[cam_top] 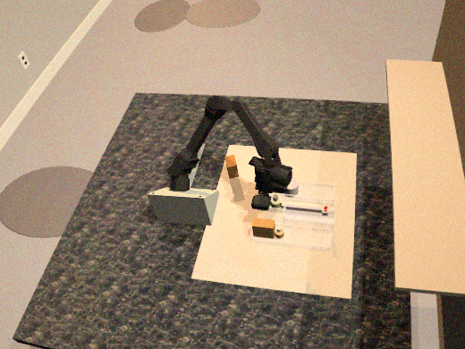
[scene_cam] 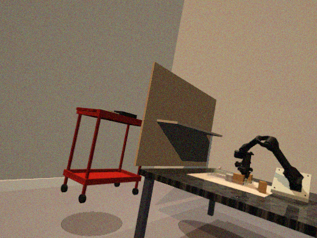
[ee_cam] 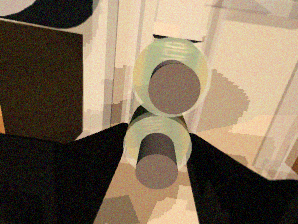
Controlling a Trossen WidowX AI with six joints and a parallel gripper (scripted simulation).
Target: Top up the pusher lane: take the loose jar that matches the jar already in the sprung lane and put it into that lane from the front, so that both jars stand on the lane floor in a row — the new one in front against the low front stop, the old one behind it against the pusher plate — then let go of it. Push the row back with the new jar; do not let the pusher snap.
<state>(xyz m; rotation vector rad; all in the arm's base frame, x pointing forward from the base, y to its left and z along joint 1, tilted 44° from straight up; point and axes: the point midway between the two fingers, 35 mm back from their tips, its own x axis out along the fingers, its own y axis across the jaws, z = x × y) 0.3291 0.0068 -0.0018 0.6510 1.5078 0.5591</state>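
The grey cylinder lies 9 cm ahead of my gripper tip and 7 cm to the left of it. Also, from my gripper tip: clear lane rack (14 cm ahead, 3 cm to the right, 1 cm below).
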